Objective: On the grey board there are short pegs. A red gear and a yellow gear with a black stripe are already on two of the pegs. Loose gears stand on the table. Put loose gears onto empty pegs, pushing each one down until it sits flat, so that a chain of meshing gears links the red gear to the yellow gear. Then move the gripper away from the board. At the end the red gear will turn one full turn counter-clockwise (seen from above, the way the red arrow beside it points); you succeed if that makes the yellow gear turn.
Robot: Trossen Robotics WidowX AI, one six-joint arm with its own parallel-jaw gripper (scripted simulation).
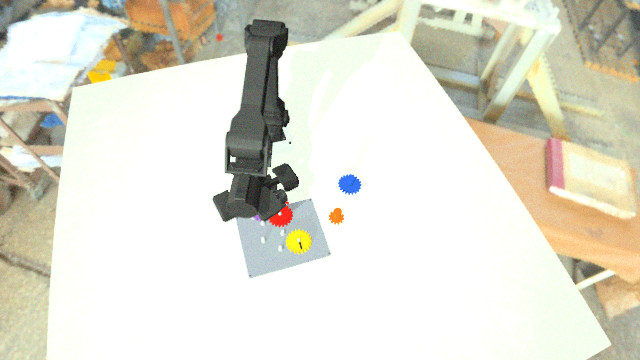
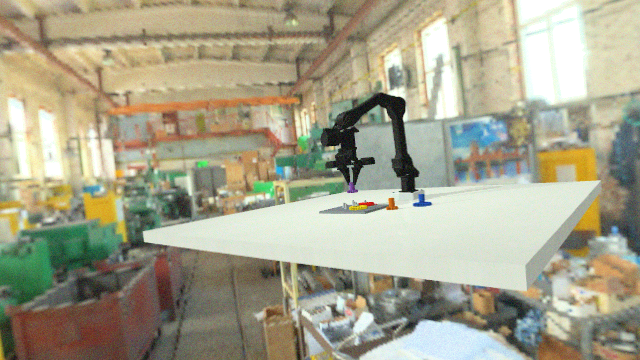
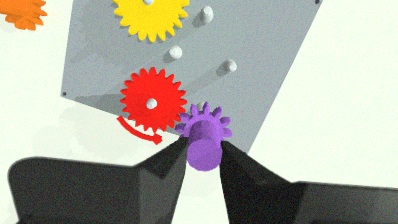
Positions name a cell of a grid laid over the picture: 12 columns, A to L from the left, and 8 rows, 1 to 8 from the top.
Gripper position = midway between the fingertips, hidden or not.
my gripper: image 1 E5; image 2 G5; image 3 G6
